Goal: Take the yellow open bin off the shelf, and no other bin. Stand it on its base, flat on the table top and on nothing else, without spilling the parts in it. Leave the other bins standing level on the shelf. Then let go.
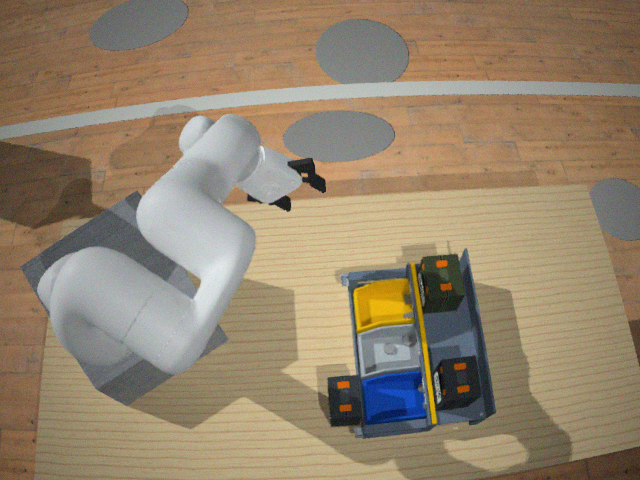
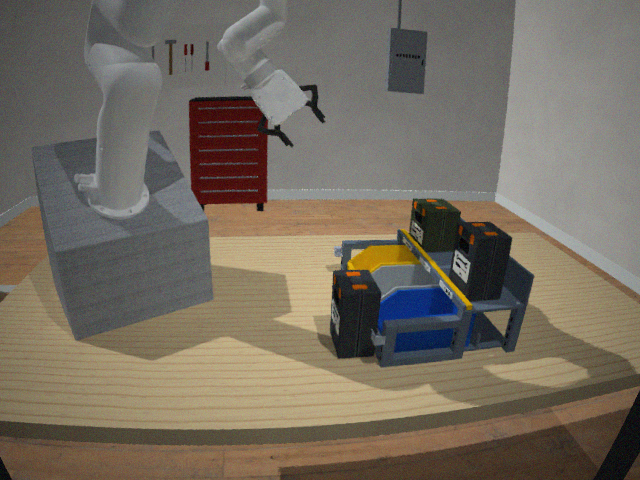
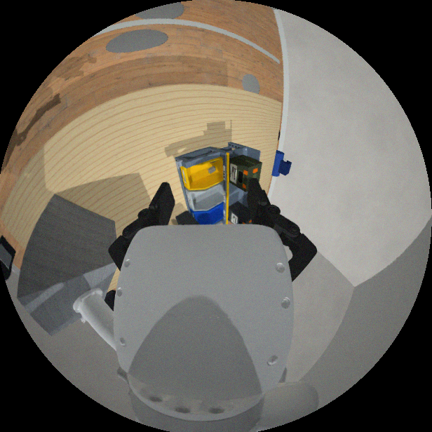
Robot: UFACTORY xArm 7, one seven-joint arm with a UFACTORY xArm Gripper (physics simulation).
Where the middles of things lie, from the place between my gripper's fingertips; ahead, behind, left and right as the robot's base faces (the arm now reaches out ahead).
My gripper is now 29 cm above the yellow open bin (image 1: 381,303), 17 cm to the left of it and 14 cm short of it. Also, from my hand: grey bin (image 1: 374,362) (29 cm below, 28 cm to the right, 11 cm ahead); then black case (image 2: 355,305) (37 cm to the right, 26 cm below, 3 cm behind); then blue bin (image 2: 413,303) (39 cm to the right, 29 cm below, 9 cm ahead).
